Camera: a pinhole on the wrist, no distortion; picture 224 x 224 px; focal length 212.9 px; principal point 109.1 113.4 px. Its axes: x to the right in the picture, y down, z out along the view. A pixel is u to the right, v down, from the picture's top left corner.
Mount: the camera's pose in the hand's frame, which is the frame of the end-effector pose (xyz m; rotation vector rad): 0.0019 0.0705 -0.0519 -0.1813 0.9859 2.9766
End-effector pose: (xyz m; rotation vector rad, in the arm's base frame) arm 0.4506 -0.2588 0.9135 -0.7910 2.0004 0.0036
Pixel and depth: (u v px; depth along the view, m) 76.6 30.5 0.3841
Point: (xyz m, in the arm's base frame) 0.3521 0.1148 0.6725
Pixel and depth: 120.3 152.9 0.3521
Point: 0.5557 0.0331 0.7435
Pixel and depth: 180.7 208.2 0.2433
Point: 0.5746 -0.0405 0.8527
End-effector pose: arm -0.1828 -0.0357 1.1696 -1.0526 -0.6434 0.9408
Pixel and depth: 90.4 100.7 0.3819
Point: -0.4885 0.1236 0.9682
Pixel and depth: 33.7 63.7 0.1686
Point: -0.2831 0.0701 1.0058
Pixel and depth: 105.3 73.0 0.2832
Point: -0.4028 0.0593 0.9622
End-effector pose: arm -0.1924 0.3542 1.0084 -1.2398 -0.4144 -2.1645
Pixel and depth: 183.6 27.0 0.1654
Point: -0.0019 0.2271 0.9587
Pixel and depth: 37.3 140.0 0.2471
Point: 0.0263 0.2767 1.1402
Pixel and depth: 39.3 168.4 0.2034
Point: -0.0129 0.3021 1.1184
